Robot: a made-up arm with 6 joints.
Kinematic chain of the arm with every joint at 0, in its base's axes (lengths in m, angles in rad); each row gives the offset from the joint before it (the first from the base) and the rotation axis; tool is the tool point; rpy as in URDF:
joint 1: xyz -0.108 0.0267 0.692 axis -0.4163 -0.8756 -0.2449
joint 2: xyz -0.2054 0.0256 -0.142 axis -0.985 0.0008 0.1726
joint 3: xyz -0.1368 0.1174 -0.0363 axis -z
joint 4: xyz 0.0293 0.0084 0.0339 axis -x
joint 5: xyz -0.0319 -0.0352 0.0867 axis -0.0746 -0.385 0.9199
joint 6: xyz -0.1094 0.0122 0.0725 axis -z
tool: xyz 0.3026 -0.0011 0.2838 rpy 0 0 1.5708
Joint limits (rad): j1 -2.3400..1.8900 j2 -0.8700..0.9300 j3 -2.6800..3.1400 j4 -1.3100..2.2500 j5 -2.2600..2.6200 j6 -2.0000..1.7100
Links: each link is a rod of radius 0.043 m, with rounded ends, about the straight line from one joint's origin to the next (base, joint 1, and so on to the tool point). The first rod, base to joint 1, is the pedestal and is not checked.
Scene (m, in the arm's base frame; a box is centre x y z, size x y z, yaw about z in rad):
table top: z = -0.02
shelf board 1: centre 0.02 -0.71 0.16 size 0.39 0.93 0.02 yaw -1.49
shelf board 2: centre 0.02 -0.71 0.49 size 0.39 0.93 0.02 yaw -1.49
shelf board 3: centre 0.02 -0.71 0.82 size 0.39 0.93 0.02 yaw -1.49
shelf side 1: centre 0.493 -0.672 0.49 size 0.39 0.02 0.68 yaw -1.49
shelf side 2: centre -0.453 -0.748 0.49 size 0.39 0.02 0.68 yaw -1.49
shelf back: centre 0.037 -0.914 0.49 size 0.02 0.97 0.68 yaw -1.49
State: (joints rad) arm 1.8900 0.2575 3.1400 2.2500 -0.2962 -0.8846
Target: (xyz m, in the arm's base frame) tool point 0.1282 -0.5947 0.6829
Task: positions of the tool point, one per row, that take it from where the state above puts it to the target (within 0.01 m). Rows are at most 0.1 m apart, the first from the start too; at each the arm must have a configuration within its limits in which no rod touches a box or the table.
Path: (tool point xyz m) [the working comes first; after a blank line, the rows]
Joints at the target: 1.8900 0.5291 2.7956 2.2500 -0.3181 -1.9535
Straight joint move there: touches shelf board 2.

1: 0.1051 -0.5249 0.3239
2: 0.1014 -0.4515 0.3280
3: 0.1173 -0.3544 0.3349
4: 0.1317 -0.3730 0.4102
5: 0.1348 -0.3807 0.4975
6: 0.1261 -0.3715 0.5908
7: 0.1077 -0.3410 0.6829
8: 0.1014 -0.4377 0.6755
9: 0.1082 -0.5222 0.6728
10: 0.1282 -0.5947 0.6829

